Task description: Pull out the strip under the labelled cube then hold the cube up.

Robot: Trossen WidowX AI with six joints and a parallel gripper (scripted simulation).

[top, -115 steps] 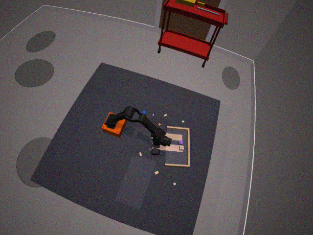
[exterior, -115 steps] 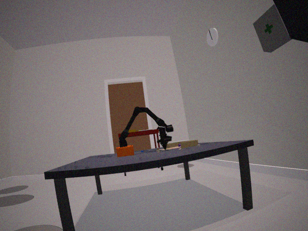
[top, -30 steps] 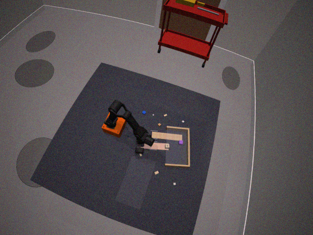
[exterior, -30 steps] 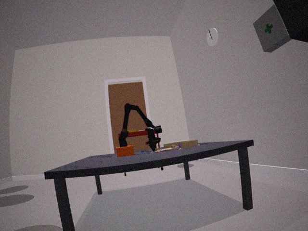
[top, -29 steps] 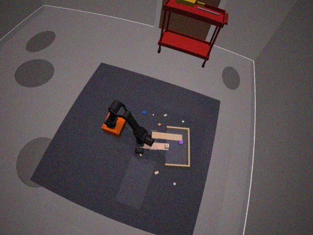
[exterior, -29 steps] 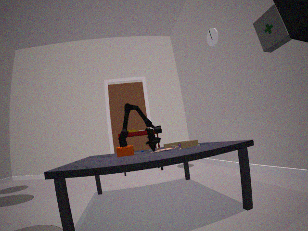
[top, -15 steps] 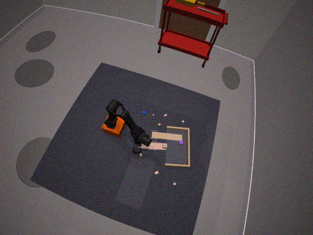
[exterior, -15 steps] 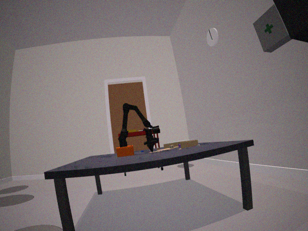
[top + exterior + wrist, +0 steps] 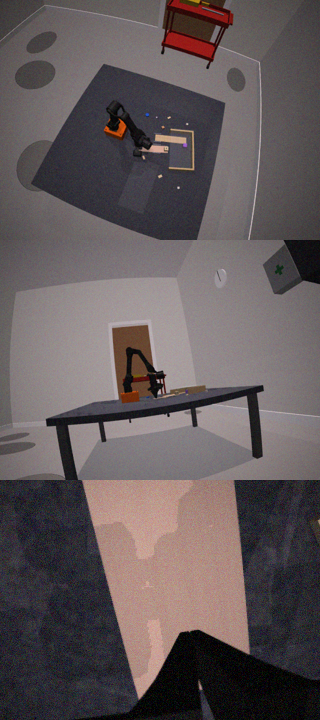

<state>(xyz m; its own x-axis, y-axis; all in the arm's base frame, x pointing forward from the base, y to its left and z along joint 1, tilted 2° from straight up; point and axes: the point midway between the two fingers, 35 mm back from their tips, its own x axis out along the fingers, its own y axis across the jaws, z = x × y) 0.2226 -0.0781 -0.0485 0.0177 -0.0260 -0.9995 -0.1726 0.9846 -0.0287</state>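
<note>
Now: gripper tip 10 cm short of the pink strip and 2 cm to the right of it. From my gripper tip the other things lie so: blue disc: 2 cm behind, 30 cm to the left; labelled cube: 21 cm ahead, 4 cm to the left, 2 cm above.
</note>
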